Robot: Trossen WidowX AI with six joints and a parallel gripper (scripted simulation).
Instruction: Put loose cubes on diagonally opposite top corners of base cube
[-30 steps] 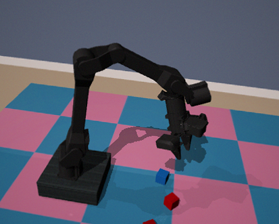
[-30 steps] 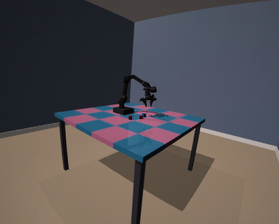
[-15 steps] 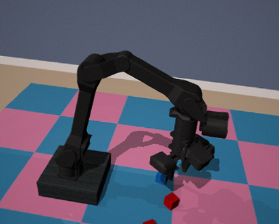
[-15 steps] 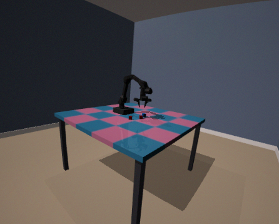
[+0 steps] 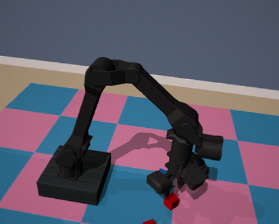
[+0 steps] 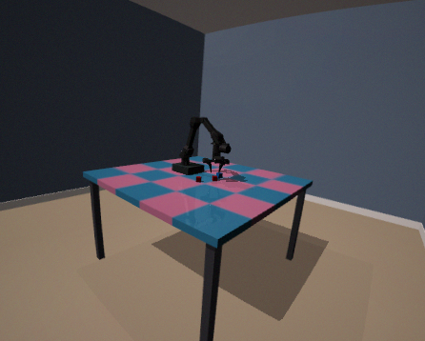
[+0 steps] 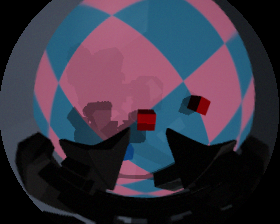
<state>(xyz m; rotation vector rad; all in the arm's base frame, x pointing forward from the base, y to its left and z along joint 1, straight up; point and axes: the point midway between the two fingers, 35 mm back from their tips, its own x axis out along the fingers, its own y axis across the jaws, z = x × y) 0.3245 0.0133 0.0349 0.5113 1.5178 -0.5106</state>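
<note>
The blue cube lies 4 cm behind my gripper tip, 10 cm to the left of it and 4 cm below it.
</note>
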